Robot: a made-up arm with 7 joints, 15 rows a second.
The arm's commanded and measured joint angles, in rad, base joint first. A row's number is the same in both.
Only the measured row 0 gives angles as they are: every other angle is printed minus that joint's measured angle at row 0.
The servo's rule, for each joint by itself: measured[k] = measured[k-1] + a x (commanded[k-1-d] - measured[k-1]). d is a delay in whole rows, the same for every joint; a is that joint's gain. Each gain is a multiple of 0.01, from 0.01 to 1. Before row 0 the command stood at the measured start. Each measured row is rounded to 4 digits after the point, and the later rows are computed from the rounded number. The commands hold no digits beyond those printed.
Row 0, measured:
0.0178 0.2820 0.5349 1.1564 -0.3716 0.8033 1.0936
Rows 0 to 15, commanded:
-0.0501 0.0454 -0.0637 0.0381 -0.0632 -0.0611 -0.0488
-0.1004 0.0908 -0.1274 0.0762 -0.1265 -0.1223 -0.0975
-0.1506 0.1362 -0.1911 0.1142 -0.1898 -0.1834 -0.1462
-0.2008 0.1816 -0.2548 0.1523 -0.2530 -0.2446 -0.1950
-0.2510 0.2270 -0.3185 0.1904 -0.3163 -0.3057 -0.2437
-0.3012 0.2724 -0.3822 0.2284 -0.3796 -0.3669 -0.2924
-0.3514 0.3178 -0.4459 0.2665 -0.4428 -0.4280 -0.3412
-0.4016 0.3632 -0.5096 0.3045 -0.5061 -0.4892 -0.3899
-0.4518 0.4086 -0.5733 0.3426 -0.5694 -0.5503 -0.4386
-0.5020 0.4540 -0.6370 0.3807 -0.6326 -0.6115 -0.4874
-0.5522 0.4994 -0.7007 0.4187 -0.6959 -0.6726 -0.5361
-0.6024 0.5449 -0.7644 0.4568 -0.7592 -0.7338 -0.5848
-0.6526 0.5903 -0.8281 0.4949 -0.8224 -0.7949 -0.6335
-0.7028 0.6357 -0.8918 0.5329 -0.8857 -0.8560 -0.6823
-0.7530 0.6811 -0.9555 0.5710 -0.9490 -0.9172 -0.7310
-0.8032 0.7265 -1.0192 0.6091 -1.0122 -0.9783 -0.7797
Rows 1 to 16, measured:
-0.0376 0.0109 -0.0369 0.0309 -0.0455 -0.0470 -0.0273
-0.0847 0.0301 -0.0894 0.0676 -0.1038 -0.1050 -0.0666
-0.1341 0.0556 -0.1484 0.1053 -0.1657 -0.1654 -0.1112
-0.1841 0.0858 -0.2101 0.1434 -0.2286 -0.2264 -0.1581
-0.2343 0.1197 -0.2730 0.1815 -0.2917 -0.2875 -0.2060
-0.2845 0.1563 -0.3363 0.2195 -0.3550 -0.3486 -0.2544
-0.3347 0.1951 -0.3999 0.2576 -0.4182 -0.4097 -0.3030
-0.3849 0.2354 -0.4635 0.2956 -0.4815 -0.4709 -0.3517
-0.4351 0.2770 -0.5272 0.3337 -0.5448 -0.5320 -0.4004
-0.4853 0.3195 -0.5909 0.3718 -0.6080 -0.5932 -0.4491
-0.5355 0.3627 -0.6546 0.4098 -0.6713 -0.6543 -0.4978
-0.5857 0.4064 -0.7183 0.4479 -0.7346 -0.7155 -0.5465
-0.6359 0.4505 -0.7820 0.4860 -0.7978 -0.7766 -0.5952
-0.6861 0.4949 -0.8457 0.5240 -0.8611 -0.8377 -0.6440
-0.7363 0.5396 -0.9094 0.5621 -0.9244 -0.8989 -0.6927
-0.7865 0.5845 -0.9731 0.6002 -0.9876 -0.9600 -0.7414
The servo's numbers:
d 0
a 0.75 0.24 0.58 0.81 0.72 0.77 0.56

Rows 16 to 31, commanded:
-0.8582 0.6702 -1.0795 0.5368 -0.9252 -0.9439 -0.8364
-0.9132 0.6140 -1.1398 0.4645 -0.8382 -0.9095 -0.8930
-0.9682 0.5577 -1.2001 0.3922 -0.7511 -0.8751 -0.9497
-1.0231 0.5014 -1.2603 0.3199 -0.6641 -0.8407 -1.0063
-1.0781 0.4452 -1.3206 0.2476 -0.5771 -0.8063 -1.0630
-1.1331 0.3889 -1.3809 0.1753 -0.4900 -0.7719 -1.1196
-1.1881 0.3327 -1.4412 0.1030 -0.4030 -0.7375 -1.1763
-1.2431 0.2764 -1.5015 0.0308 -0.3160 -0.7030 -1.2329
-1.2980 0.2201 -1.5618 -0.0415 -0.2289 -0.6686 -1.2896
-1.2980 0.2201 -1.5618 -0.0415 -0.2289 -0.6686 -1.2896
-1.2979 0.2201 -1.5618 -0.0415 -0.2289 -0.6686 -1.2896
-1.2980 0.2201 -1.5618 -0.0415 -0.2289 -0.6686 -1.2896
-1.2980 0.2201 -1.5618 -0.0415 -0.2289 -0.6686 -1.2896
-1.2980 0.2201 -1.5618 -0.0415 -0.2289 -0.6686 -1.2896
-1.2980 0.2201 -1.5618 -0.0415 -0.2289 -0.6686 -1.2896
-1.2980 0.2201 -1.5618 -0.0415 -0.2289 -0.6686 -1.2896
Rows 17 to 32, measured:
-0.8403 0.6051 -1.0348 0.5488 -0.9427 -0.9476 -0.7946
-0.8950 0.6072 -1.0957 0.4805 -0.8675 -0.9183 -0.8497
-0.9499 0.5953 -1.1563 0.4090 -0.7837 -0.8850 -0.9057
-1.0048 0.5728 -1.2166 0.3368 -0.6976 -0.8509 -0.9620
-1.0598 0.5422 -1.2769 0.2645 -0.6108 -0.8166 -1.0186
-1.1148 0.5054 -1.3372 0.1922 -0.5238 -0.7822 -1.0752
-1.1698 0.4640 -1.3975 0.1199 -0.4368 -0.7478 -1.1318
-1.2248 0.4190 -1.4578 0.0477 -0.3498 -0.7133 -1.1884
-1.2797 0.3713 -1.5181 -0.0246 -0.2628 -0.6789 -1.2451
-1.2934 0.3350 -1.5434 -0.0383 -0.2384 -0.6710 -1.2700
-1.2968 0.3074 -1.5541 -0.0409 -0.2316 -0.6692 -1.2810
-1.2977 0.2864 -1.5586 -0.0414 -0.2297 -0.6687 -1.2858
-1.2979 0.2705 -1.5605 -0.0415 -0.2291 -0.6686 -1.2879
-1.2980 0.2584 -1.5613 -0.0415 -0.2290 -0.6686 -1.2889
-1.2980 0.2492 -1.5616 -0.0415 -0.2289 -0.6686 -1.2893
-1.2980 0.2422 -1.5617 -0.0415 -0.2289 -0.6686 -1.2895

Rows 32 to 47, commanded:
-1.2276 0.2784 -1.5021 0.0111 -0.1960 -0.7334 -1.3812
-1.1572 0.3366 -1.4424 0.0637 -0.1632 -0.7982 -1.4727
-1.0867 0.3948 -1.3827 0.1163 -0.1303 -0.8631 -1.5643
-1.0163 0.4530 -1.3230 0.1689 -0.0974 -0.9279 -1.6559
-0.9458 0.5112 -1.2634 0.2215 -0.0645 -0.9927 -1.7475
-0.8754 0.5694 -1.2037 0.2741 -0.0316 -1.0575 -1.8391
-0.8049 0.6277 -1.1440 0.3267 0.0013 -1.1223 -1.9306
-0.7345 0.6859 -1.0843 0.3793 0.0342 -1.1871 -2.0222
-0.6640 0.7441 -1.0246 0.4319 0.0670 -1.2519 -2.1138
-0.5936 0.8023 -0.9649 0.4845 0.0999 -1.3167 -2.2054
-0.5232 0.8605 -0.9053 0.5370 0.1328 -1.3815 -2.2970
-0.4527 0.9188 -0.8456 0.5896 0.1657 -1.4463 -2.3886
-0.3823 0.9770 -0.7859 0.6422 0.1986 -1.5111 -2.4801
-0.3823 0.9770 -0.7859 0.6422 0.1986 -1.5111 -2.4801
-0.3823 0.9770 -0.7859 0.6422 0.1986 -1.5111 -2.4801
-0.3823 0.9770 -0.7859 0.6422 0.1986 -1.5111 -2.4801
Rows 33 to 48, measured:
-1.2452 0.2509 -1.5271 0.0011 -0.2052 -0.7185 -1.3409
-1.1792 0.2715 -1.4780 0.0518 -0.1750 -0.7799 -1.4147
-1.1098 0.3011 -1.4227 0.1040 -0.1428 -0.8440 -1.4985
-1.0397 0.3376 -1.3649 0.1566 -0.1101 -0.9086 -1.5866
-0.9693 0.3793 -1.3060 0.2092 -0.0773 -0.9734 -1.6767
-0.8989 0.4249 -1.2467 0.2618 -0.0444 -1.0382 -1.7676
-0.8284 0.4736 -1.1871 0.3144 -0.0115 -1.1030 -1.8589
-0.7580 0.5246 -1.1275 0.3670 0.0214 -1.1678 -1.9503
-0.6875 0.5773 -1.0678 0.4196 0.0542 -1.2326 -2.0419
-0.6171 0.6313 -1.0081 0.4722 0.0871 -1.2974 -2.1335
-0.5467 0.6863 -0.9485 0.5247 0.1200 -1.3622 -2.2251
-0.4762 0.7421 -0.8888 0.5773 0.1529 -1.4270 -2.3167
-0.4058 0.7985 -0.8291 0.6299 0.1858 -1.4918 -2.4082
-0.3882 0.8413 -0.8040 0.6399 0.1950 -1.5067 -2.4485
-0.3838 0.8739 -0.7935 0.6418 0.1976 -1.5101 -2.4662
-0.3827 0.8986 -0.7891 0.6421 0.1983 -1.5109 -2.4740

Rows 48 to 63, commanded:
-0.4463 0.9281 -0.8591 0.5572 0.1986 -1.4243 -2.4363
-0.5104 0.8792 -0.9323 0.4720 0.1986 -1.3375 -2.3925
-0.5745 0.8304 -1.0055 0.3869 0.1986 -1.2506 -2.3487
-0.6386 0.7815 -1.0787 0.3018 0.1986 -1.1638 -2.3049
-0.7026 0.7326 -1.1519 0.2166 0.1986 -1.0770 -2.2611
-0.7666 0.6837 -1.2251 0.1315 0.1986 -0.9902 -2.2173
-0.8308 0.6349 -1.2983 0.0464 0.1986 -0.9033 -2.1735
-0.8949 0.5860 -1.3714 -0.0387 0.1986 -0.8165 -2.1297
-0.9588 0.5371 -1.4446 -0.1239 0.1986 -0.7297 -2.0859
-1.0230 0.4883 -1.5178 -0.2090 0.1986 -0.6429 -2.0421
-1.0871 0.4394 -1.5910 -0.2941 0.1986 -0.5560 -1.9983
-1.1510 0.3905 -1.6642 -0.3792 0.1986 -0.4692 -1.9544
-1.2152 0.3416 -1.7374 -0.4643 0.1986 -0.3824 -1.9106
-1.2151 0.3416 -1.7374 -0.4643 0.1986 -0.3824 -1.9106
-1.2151 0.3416 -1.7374 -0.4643 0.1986 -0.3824 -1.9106
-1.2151 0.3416 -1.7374 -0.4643 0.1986 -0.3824 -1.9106
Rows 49 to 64, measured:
-0.4304 0.9057 -0.8297 0.5733 0.1985 -1.4442 -2.4529
-0.4904 0.8993 -0.8892 0.4912 0.1986 -1.3620 -2.4191
-0.5535 0.8828 -0.9567 0.4067 0.1986 -1.2762 -2.3797
-0.6173 0.8585 -1.0275 0.3217 0.1986 -1.1897 -2.3378
-0.6813 0.8283 -1.0997 0.2366 0.1986 -1.1029 -2.2948
-0.7453 0.7936 -1.1724 0.1515 0.1986 -1.0161 -2.2514
-0.8094 0.7555 -1.2454 0.0664 0.1986 -0.9292 -2.2078
-0.8735 0.7148 -1.3185 -0.0187 0.1986 -0.8424 -2.1641
-0.9375 0.6722 -1.3916 -0.1039 0.1986 -0.7556 -2.1203
-1.0016 0.6281 -1.4648 -0.1890 0.1986 -0.6688 -2.0765
-1.0657 0.5828 -1.5380 -0.2741 0.1986 -0.5819 -2.0327
-1.1297 0.5366 -1.6112 -0.3592 0.1986 -0.4951 -1.9889
-1.1938 0.4898 -1.6844 -0.4443 0.1986 -0.4083 -1.9451
-1.2098 0.4542 -1.7151 -0.4605 0.1986 -0.3884 -1.9258
-1.2138 0.4272 -1.7280 -0.4636 0.1986 -0.3838 -1.9173
-1.2148 0.4067 -1.7335 -0.4642 0.1986 -0.3827 -1.9135

